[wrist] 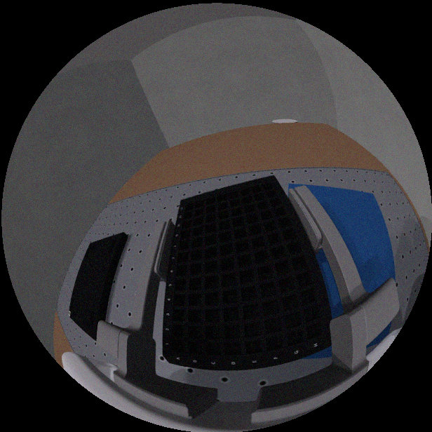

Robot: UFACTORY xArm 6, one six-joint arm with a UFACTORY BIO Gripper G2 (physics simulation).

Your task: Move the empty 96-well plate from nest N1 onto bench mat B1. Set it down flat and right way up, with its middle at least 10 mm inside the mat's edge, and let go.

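The empty 96-well plate (240,275) is black and fills the middle of the wrist view, wells facing up, with its row letters along the near edge. My gripper (237,233) is shut on it, with one finger pad at each long side. The blue bench mat B1 (357,225) lies to the right and shows beyond and beneath the right finger, along the plate's right side and at its near right corner. The plate hides part of the mat. The gap between plate and mat cannot be told exactly. Nest N1 cannot be made out.
A black block (97,282) stands on the grey perforated board (131,272) left of the left finger. Brown table surface (240,152) shows beyond the board's far edge. A small pale disc-like top (284,121) shows at the table's far edge.
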